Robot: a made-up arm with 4 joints.
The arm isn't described. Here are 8 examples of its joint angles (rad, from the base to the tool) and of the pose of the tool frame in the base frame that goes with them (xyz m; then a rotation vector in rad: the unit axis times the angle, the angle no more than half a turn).
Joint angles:
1: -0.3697 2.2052 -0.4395 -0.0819
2: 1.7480 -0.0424 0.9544 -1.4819
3: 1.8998 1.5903 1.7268 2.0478
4: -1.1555 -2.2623 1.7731 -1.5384
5: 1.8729 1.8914 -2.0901 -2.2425
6: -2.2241 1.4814 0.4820 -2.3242
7: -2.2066 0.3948 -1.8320 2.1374
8: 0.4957 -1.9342 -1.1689 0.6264
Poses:
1: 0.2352 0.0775 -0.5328 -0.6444 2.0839 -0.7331
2: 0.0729 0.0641 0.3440 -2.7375 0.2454 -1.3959
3: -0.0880 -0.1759 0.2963 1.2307 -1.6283 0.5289
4: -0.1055 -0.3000 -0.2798 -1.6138 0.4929 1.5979
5: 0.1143 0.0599 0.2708 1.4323 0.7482 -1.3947
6: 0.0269 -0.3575 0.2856 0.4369 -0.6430 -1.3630
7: 0.1518 -0.3899 0.4841 0.9929 -0.2270 1.9183
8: -0.2834 0.2149 0.1602 1.0204 -1.0020 -1.5235
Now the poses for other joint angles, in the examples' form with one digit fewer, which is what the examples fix.
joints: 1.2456 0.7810 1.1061 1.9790
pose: -0.291 0.271 0.470 -0.204 -1.067 0.649
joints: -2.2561 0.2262 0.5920 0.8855
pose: -0.151 -0.432 -0.213 -2.925 0.822 0.480
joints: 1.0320 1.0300 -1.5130 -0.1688
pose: 0.403 0.243 0.056 0.174 1.275 -0.870
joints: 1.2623 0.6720 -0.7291 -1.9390
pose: 0.029 0.176 0.074 2.630 0.531 -1.247
